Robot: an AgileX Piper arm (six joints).
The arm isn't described. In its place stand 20 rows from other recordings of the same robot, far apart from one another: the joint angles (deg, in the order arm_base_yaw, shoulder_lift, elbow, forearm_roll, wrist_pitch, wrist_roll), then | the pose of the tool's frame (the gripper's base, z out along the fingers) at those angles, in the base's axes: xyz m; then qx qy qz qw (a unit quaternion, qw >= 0).
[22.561, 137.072, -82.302, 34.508, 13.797, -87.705] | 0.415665 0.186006 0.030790 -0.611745 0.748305 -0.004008 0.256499
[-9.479, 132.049, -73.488, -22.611, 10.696, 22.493] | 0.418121 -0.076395 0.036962 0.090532 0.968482 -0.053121 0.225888
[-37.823, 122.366, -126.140, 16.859, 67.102, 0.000] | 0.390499 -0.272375 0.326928 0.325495 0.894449 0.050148 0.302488
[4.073, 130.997, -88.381, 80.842, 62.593, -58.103] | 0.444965 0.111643 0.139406 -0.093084 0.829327 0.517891 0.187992
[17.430, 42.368, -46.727, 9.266, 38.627, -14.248] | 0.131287 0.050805 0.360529 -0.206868 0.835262 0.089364 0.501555
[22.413, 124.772, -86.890, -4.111, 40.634, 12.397] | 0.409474 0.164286 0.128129 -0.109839 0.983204 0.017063 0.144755
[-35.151, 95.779, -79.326, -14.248, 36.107, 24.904] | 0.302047 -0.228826 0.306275 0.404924 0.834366 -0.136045 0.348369
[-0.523, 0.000, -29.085, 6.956, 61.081, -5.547] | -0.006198 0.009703 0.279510 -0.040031 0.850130 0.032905 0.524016
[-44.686, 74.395, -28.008, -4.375, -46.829, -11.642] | 0.184390 -0.175259 0.264560 0.154594 0.655370 -0.349478 0.651502
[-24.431, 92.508, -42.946, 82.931, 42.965, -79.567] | 0.286847 -0.062704 0.190980 0.074098 0.883820 0.271496 0.373713
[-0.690, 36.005, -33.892, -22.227, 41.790, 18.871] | 0.113876 -0.024313 0.302169 0.077201 0.885064 -0.108779 0.445947
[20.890, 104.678, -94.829, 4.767, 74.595, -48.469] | 0.349913 0.141353 0.297936 -0.560070 0.822316 0.017860 0.098988
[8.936, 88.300, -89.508, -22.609, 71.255, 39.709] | 0.316122 0.016171 0.379454 0.233397 0.928812 -0.090314 0.273271
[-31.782, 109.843, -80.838, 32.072, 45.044, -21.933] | 0.363742 -0.185147 0.217577 0.236945 0.928161 0.124214 0.258737
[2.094, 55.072, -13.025, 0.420, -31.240, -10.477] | 0.173771 0.006007 0.233893 -0.077662 0.737966 -0.048308 0.668611
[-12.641, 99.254, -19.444, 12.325, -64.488, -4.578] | 0.248036 -0.073595 0.142475 0.150997 0.754682 -0.139614 0.623027
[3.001, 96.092, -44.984, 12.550, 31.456, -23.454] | 0.277533 0.024883 0.146157 -0.141892 0.981743 0.046628 0.117781
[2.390, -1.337, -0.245, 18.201, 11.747, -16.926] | 0.053590 0.008029 0.198305 -0.031006 0.734181 0.042935 0.676885
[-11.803, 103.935, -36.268, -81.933, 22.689, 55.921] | 0.261400 -0.090128 0.098274 -0.072980 0.957557 -0.245401 0.132426
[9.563, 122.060, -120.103, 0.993, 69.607, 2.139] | 0.461297 0.079215 0.293602 -0.062086 0.977159 0.029222 0.201125
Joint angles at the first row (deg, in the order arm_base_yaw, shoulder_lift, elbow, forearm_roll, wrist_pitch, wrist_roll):
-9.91 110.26 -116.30 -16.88 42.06 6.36
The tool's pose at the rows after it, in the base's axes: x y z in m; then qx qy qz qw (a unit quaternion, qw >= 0):
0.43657 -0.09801 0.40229 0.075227 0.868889 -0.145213 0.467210
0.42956 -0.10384 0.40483 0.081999 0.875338 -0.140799 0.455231
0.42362 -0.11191 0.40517 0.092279 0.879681 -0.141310 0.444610
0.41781 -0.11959 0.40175 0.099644 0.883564 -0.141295 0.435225
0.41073 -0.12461 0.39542 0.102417 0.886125 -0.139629 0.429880
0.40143 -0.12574 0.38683 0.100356 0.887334 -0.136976 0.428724
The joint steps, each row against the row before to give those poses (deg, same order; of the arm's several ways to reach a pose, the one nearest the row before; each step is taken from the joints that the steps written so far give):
-0.75 -0.86 0.00 2.82 2.65 -2.50
-1.08 -0.74 0.00 1.64 2.16 -1.18
-1.25 -0.54 0.33 0.65 1.42 -0.38
-1.26 -0.84 1.73 0.70 0.17 -0.51
-1.05 -1.62 3.69 0.81 -1.49 -0.62
-0.67 -2.52 5.56 0.76 -2.94 -0.68

